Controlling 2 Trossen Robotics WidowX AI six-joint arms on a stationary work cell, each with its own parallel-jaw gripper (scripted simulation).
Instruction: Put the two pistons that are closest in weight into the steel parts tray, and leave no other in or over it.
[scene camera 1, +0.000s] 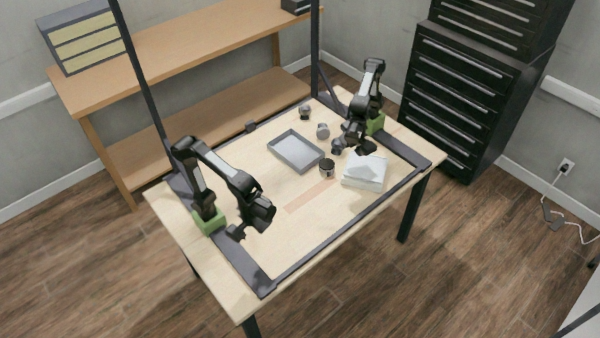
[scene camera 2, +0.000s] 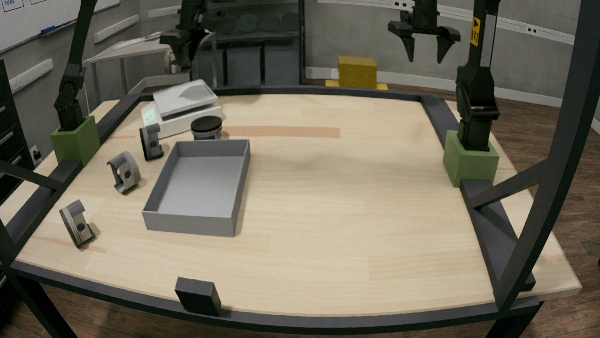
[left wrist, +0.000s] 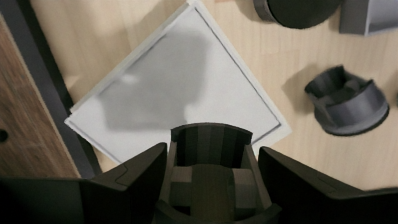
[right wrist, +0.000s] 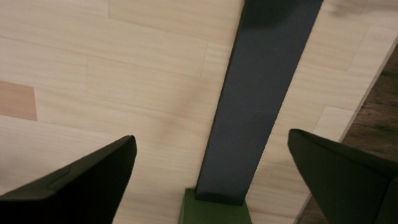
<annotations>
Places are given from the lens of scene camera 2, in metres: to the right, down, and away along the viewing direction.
my left gripper (scene camera 2: 186, 63): -0.27, -0.25, 0.88
my right gripper (scene camera 2: 425, 62): 0.30, -0.26, 0.87
steel parts tray (scene camera 2: 199, 178): -0.19, 0.02, 0.75
white scale (scene camera 2: 179, 122): -0.28, -0.11, 0.90
The marked spots on the steel parts tray and the white scale are 0.22 m apart.
</annotations>
